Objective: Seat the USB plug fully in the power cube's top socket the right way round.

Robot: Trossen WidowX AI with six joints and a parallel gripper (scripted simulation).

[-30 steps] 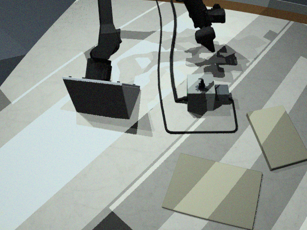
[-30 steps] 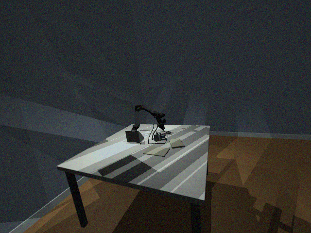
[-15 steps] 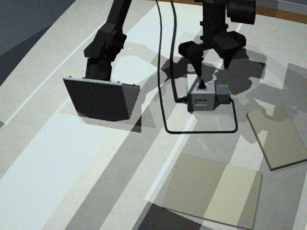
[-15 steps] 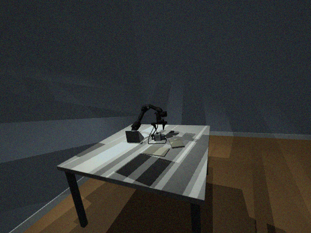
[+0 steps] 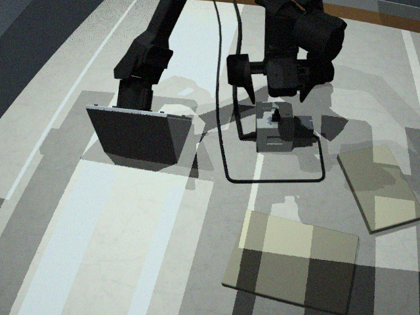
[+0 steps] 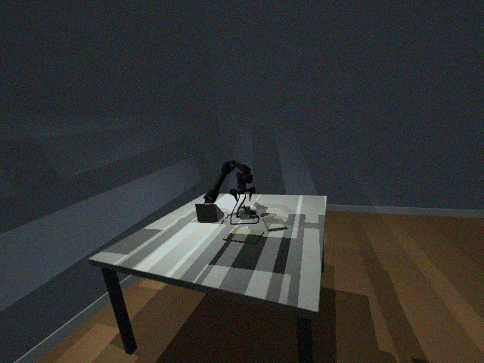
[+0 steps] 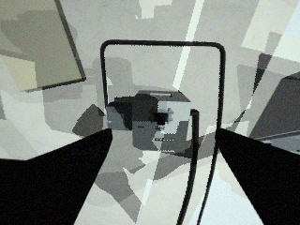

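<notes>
My gripper tip is now 40 mm above the dark USB plug.
</notes>
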